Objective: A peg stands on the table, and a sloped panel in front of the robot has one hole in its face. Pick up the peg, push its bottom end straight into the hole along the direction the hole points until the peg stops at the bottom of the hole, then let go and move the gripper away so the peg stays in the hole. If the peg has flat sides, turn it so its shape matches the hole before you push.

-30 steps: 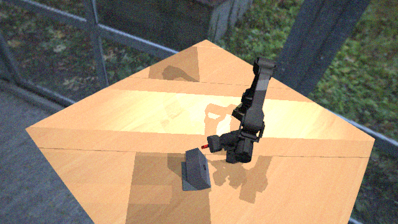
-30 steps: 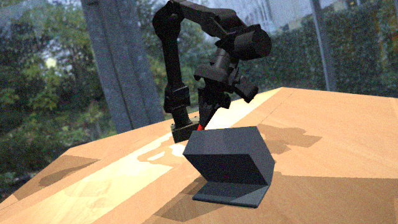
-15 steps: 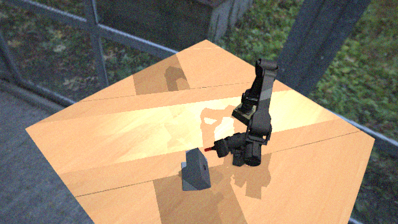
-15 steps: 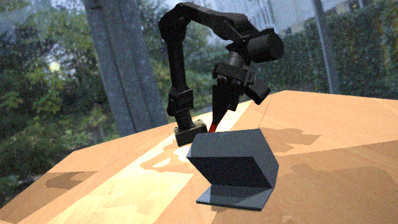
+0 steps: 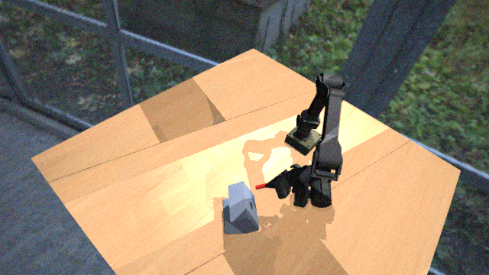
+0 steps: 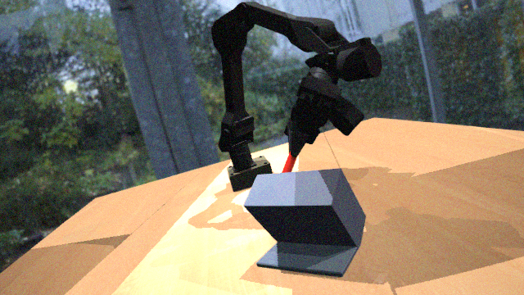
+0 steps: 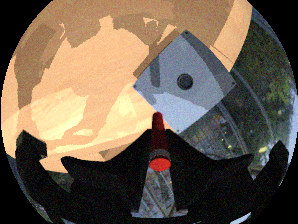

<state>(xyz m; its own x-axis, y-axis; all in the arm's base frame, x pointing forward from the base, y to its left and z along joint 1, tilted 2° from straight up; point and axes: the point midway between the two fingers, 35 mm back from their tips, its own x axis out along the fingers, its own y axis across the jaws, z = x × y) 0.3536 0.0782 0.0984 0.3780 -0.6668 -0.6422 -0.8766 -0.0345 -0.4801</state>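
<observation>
Now: the grey sloped panel block 9 cm ahead of my gripper tip, 6 cm below it and 2 cm to the right of it. Also, from my gripper tip: red peg (1 cm to the left, 1 cm behind, 1 cm above).
</observation>
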